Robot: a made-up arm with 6 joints. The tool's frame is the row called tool. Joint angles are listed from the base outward. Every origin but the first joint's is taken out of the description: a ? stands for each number. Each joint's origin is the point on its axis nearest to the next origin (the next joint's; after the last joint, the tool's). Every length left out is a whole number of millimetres.
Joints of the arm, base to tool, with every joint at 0 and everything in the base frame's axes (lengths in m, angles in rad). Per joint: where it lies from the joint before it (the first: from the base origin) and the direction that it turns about. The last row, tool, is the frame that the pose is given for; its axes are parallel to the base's.
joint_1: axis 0 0 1 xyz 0 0 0.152
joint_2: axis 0 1 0 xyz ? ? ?
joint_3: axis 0 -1 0 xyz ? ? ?
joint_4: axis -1 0 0 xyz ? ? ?
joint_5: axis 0 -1 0 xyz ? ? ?
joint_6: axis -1 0 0 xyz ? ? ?
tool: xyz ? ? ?
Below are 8 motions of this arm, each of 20 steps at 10 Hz.
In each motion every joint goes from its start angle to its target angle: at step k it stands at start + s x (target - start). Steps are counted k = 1, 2, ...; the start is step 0. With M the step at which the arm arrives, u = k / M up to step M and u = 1 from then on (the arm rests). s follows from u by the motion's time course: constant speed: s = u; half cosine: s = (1 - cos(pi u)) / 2; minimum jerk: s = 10 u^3 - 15 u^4 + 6 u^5.
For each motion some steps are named. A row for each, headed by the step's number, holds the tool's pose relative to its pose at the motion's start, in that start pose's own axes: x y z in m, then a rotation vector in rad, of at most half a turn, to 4 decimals.
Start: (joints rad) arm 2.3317 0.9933 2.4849 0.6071 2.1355 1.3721
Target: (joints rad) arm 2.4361 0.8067 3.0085 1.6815 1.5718 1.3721
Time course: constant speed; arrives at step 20
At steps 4, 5, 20:
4: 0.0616 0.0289 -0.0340 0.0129 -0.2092 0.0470
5: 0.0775 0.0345 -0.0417 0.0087 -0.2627 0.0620
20: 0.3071 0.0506 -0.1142 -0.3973 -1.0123 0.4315

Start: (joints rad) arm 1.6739 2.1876 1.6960 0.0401 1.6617 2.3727
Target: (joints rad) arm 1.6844 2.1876 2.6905 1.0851 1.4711 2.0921
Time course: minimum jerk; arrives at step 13
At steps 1, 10, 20:
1: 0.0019 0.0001 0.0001 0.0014 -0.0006 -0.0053
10: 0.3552 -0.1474 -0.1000 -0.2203 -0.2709 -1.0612
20: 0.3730 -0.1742 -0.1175 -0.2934 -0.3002 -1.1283

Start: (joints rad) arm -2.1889 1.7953 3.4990 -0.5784 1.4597 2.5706
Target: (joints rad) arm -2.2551 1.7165 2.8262 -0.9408 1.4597 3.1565
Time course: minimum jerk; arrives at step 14
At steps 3, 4, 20:
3: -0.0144 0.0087 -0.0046 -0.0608 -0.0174 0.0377
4: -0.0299 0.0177 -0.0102 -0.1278 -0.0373 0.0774
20: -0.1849 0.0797 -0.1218 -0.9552 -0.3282 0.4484

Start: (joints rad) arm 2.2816 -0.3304 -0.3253 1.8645 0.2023 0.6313
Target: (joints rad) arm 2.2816 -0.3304 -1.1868 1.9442 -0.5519 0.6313
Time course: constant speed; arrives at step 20
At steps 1, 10, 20:
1: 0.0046 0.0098 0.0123 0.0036 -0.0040 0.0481
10: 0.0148 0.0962 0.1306 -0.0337 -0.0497 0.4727
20: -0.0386 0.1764 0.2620 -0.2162 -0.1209 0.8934

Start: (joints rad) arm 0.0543 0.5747 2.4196 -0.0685 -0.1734 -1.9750
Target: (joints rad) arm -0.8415 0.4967 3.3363 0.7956 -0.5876 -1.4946
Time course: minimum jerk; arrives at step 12
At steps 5, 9, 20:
5: -0.0459 0.1490 -0.1003 -0.7502 0.0347 0.2184
9: -0.2234 0.1914 -0.3059 -1.7082 -0.0697 0.7922
20: -0.2658 0.1761 -0.3317 -1.8313 -0.1077 0.9365

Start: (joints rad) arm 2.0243 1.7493 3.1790 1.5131 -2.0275 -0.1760
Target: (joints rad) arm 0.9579 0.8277 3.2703 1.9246 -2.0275 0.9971
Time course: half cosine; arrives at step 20
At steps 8, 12, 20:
8: 0.0147 -0.1310 0.0926 0.1354 0.0002 -0.3017
12: -0.0288 -0.2449 0.1048 0.2637 0.0313 -0.5520
20: -0.1188 -0.3130 0.0495 0.4170 0.0743 -0.7820

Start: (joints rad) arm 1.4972 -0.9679 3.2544 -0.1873 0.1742 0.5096
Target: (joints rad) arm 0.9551 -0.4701 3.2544 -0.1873 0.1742 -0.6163
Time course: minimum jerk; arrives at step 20
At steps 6, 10, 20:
6: -0.0343 0.0484 -0.0109 0.2636 0.0745 0.0498
10: -0.1135 0.1437 -0.0128 0.7965 0.2560 0.1307
20: -0.2464 0.2561 0.0286 1.5366 0.6112 0.1853

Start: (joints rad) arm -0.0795 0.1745 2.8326 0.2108 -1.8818 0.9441
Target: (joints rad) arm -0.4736 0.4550 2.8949 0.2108 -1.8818 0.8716
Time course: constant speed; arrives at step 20
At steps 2, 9, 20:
2: 0.0084 0.0100 0.0076 -0.0237 0.0322 -0.0061
9: 0.0397 0.0436 0.0261 -0.1017 0.1485 -0.0316
20: 0.0909 0.0884 0.0305 -0.2086 0.3405 -0.0859

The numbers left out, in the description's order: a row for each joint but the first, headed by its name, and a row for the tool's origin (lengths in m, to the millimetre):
joint_2: 0 0 0
joint_3: 0 0 0.354
joint_4: 0.367 0 0
joint_5: 0 -0.097 0
joint_6: 0 0 0
tool: 0 0 0

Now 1 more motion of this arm.
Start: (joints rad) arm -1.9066 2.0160 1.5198 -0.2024 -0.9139 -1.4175
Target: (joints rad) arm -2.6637 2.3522 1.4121 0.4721 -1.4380 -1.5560
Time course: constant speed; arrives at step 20
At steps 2, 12, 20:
2: 0.0074 -0.0242 0.0490 0.0546 -0.0537 -0.0939
12: 0.0393 -0.1932 0.2406 0.3435 -0.2280 -0.6019
20: 0.0660 -0.3607 0.3180 0.5521 -0.2553 -1.0330

